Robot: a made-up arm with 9 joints.
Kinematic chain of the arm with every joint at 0, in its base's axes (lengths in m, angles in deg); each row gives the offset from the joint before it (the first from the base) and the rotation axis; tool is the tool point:
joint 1: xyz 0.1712 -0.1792 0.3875 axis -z
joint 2: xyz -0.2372 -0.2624 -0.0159 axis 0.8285 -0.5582 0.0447
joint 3: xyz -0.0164 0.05 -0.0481 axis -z
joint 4: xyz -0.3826 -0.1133 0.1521 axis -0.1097 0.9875 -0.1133
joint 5: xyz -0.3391 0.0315 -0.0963 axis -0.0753 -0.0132 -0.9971
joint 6: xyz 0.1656 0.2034 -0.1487 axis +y
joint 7: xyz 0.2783 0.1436 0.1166 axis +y
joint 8: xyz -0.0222 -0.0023 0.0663 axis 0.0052 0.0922 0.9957
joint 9: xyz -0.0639 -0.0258 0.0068 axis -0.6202 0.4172 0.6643
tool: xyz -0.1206 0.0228 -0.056
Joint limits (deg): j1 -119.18..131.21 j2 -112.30..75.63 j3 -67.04..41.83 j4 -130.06..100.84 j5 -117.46..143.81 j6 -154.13..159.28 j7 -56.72..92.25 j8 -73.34..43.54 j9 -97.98..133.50
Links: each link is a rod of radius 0.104 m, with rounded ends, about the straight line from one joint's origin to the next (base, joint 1, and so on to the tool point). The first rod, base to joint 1, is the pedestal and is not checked.
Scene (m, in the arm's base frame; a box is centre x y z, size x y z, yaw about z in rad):
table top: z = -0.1
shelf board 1: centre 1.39 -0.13 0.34 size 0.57 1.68 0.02 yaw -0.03
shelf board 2: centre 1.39 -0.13 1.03 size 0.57 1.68 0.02 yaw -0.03
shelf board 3: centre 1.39 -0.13 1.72 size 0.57 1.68 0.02 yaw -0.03
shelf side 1: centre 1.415 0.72 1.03 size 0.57 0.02 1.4 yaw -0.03
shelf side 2: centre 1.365 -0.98 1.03 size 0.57 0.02 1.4 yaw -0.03
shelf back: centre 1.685 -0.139 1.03 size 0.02 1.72 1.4 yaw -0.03
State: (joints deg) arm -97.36 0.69 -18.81 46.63 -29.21 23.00 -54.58 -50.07 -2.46
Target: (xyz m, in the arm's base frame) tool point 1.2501 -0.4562 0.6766
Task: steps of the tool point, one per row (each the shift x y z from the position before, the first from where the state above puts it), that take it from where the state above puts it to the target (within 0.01 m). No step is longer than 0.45 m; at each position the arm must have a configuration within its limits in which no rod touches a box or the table.
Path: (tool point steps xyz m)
1: 0.0031 -0.0274 0.0775
2: -0.0197 -0.0051 0.1257
3: -0.0493 0.0344 0.1586
4: -0.0758 0.0888 0.1700
5: -0.0901 0.1519 0.1566
6: -0.0853 0.2134 0.1189
7: 0.3442 -0.1376 -0.0900
8: 0.3810 0.0221 -0.1240
9: 0.3423 0.1894 -0.1483
10: 0.2309 0.3272 -0.1583

